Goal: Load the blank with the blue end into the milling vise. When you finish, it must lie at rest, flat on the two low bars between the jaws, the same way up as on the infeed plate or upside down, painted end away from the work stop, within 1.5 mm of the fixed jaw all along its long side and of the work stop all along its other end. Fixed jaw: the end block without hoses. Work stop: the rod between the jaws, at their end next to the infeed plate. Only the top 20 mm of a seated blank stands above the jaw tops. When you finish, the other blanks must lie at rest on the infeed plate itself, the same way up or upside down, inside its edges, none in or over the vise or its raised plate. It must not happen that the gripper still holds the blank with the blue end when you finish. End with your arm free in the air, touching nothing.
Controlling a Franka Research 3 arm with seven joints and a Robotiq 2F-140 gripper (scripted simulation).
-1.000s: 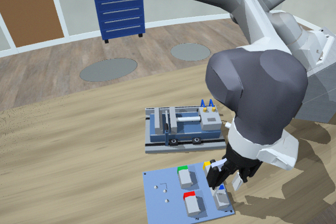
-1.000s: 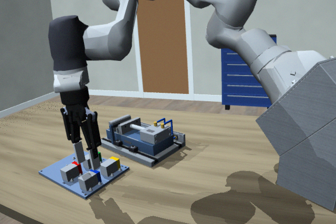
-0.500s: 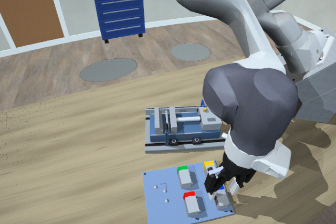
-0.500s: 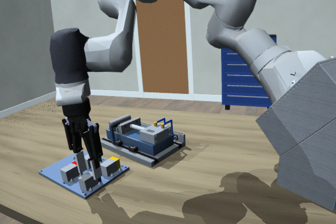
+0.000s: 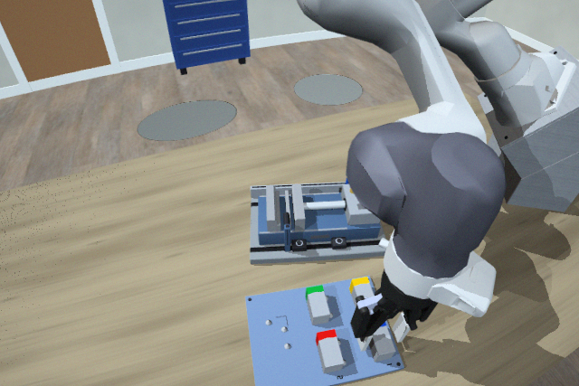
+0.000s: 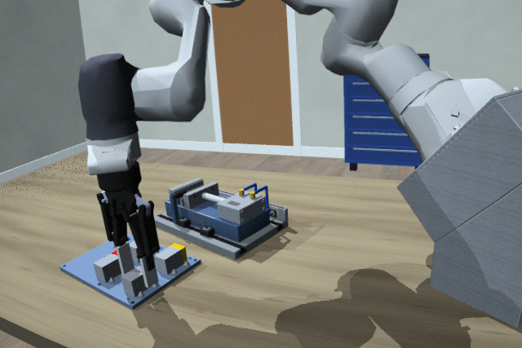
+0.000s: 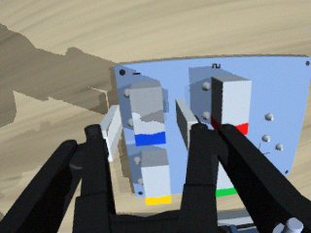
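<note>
Right now my hand is 3 cm above the blue-ended blank. Round my hand: yellow-ended blank (4 cm behind, 8 cm to the right, 3 cm below); then red-ended blank (8 cm ahead, 4 cm to the right, 3 cm below); then light blue infeed plate (7 cm ahead, 8 cm to the right, 5 cm below).
</note>
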